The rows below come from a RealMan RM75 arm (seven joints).
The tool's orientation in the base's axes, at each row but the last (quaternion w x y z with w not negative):
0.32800 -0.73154 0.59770 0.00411
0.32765 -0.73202 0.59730 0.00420
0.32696 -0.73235 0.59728 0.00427
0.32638 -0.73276 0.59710 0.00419
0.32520 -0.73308 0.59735 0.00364
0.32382 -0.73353 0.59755 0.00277
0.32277 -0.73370 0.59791 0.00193
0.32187 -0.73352 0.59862 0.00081
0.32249 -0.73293 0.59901 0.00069
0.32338 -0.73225 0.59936 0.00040
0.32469 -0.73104 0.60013 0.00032
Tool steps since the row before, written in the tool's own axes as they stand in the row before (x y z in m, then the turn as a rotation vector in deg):
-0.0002 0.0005 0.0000 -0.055 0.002 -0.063
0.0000 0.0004 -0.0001 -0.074 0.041 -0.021
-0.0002 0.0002 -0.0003 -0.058 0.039 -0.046
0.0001 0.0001 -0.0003 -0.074 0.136 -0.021
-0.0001 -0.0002 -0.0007 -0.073 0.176 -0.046
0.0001 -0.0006 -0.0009 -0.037 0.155 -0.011
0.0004 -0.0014 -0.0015 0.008 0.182 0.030
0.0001 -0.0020 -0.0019 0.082 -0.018 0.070
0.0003 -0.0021 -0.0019 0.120 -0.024 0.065
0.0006 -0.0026 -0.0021 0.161 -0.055 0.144
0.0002 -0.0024 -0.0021 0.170 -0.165 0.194
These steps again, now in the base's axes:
-0.0005 0.0001 -0.0002 -0.042 0.017 0.070
-0.0004 -0.0001 -0.0001 -0.065 0.051 0.026
-0.0003 0.0000 0.0002 -0.069 0.025 0.041
-0.0002 -0.0002 0.0001 -0.149 0.044 -0.019
-0.0001 -0.0002 0.0007 -0.193 0.028 -0.018
0.0002 -0.0005 0.0010 -0.151 0.015 -0.050
0.0008 -0.0010 0.0017 -0.146 -0.007 -0.113
0.0011 -0.0008 0.0024 0.066 -0.037 -0.079
0.0012 -0.0010 0.0024 0.080 -0.073 -0.087
0.0016 -0.0013 0.0027 0.149 -0.069 -0.150
0.0013 -0.0010 0.0027 0.268 -0.046 -0.141

